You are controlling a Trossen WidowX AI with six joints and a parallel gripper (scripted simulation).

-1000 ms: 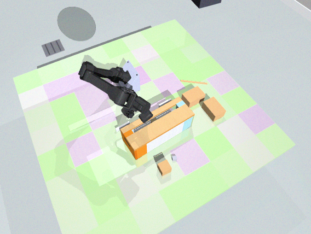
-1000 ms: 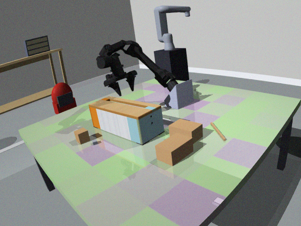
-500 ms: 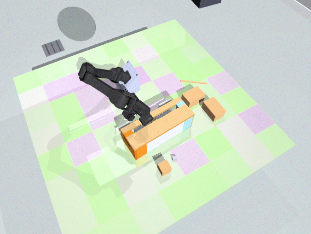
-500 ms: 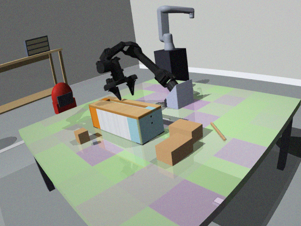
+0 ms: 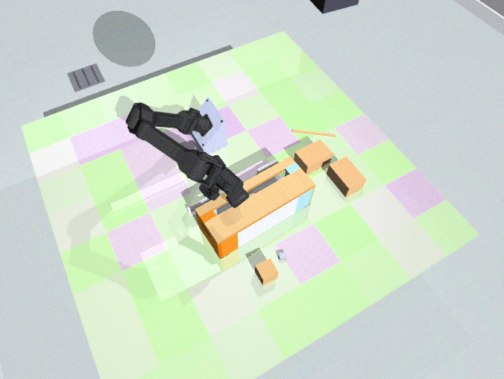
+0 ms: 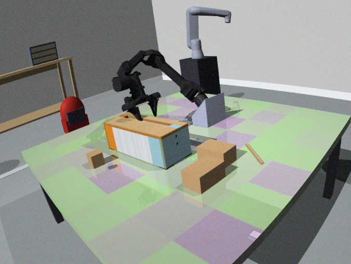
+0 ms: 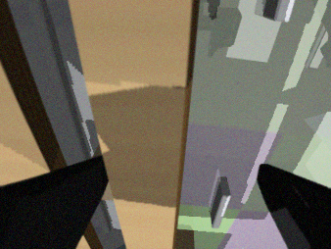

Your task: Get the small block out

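The box is 50 mm to the left of my gripper tip, 50 mm below it and 30 mm ahead of it. The rest, counted from my gripper tip: brown block 40 mm to the left, 40 mm ahead, 20 mm below; small tan cube 280 mm ahead, 80 mm below, 10 mm to the right; small grey block 250 mm ahead, 100 mm below, 70 mm to the left.
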